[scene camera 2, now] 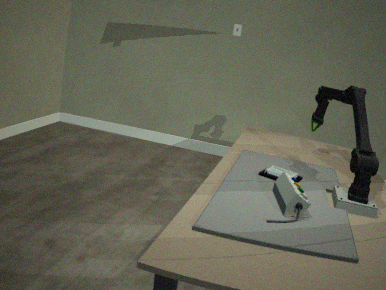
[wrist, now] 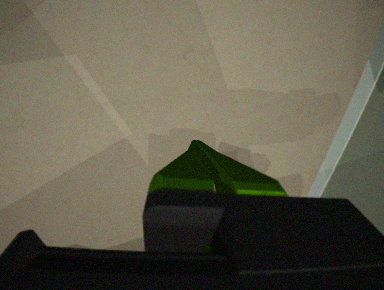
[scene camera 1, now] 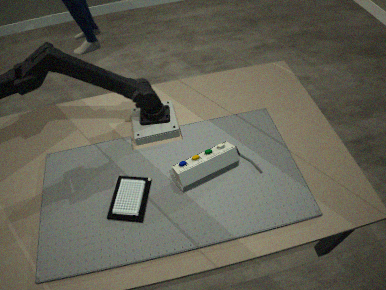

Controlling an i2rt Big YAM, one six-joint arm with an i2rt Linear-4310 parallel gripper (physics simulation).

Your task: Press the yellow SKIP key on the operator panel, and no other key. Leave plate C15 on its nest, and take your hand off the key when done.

Scene:
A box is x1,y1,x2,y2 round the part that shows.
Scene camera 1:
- white well plate: 130,192 [112,179,144,215], on a black plate holder

